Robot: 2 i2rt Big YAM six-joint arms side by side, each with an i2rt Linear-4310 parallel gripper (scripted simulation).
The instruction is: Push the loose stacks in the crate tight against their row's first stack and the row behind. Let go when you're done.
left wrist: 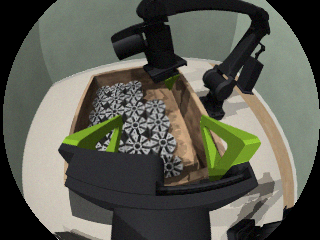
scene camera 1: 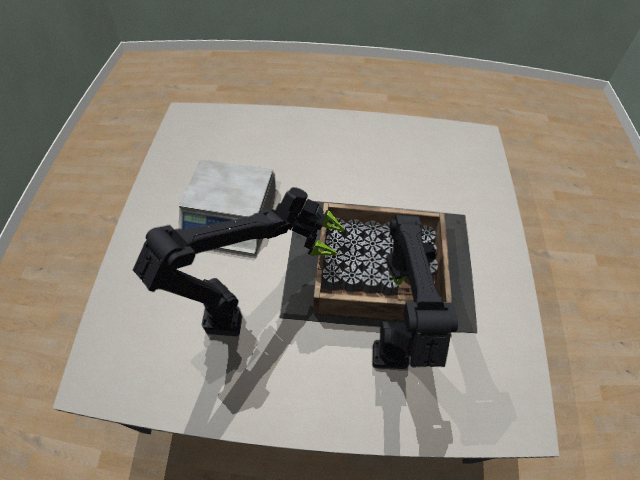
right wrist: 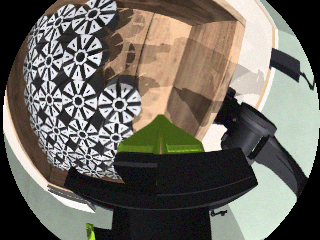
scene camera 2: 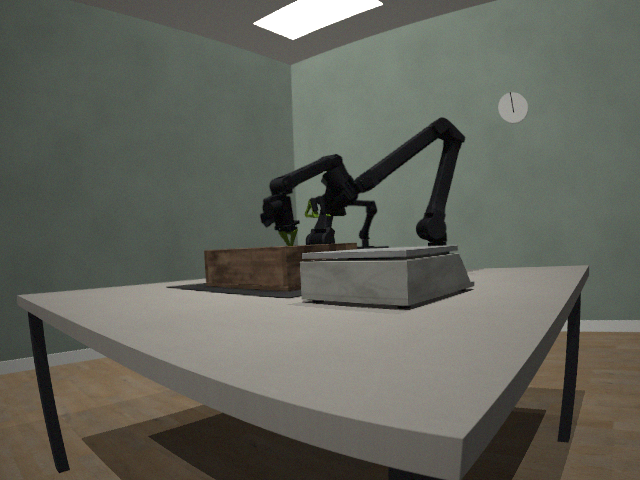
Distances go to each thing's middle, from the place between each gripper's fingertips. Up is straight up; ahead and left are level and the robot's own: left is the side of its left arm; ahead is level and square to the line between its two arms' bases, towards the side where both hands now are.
Now: right hand 110 mm short of the wooden crate [scene camera 1: 339,302], 100 mm above it and 60 mm to the right of it.
My left hand [scene camera 1: 340,242] is 60 mm short of the wooden crate, 160 mm to the left of it and 200 mm above it.
